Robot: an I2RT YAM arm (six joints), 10 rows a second.
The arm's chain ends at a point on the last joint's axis. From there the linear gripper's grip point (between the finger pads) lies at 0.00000 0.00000 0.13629 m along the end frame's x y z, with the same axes.
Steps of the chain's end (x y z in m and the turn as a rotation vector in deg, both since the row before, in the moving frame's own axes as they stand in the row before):
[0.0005 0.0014 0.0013 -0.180 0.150 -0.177]
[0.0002 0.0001 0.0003 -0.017 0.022 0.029]
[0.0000 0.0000 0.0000 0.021 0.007 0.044]
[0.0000 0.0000 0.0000 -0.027 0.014 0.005]
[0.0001 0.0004 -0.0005 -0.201 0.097 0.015]
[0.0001 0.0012 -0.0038 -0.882 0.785 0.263]
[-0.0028 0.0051 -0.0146 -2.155 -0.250 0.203]
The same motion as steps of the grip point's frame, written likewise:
[0.0009 0.0018 0.0013 -0.180 0.150 -0.177]
[0.0003 0.0001 0.0003 -0.017 0.022 0.029]
[0.0000 0.0000 0.0000 0.021 0.007 0.044]
[0.0000 0.0001 0.0000 -0.027 0.014 0.005]
[0.0003 0.0009 -0.0005 -0.201 0.097 0.015]
[0.0020 0.0033 -0.0038 -0.882 0.785 0.263]
[-0.0034 0.0102 -0.0147 -2.155 -0.250 0.203]

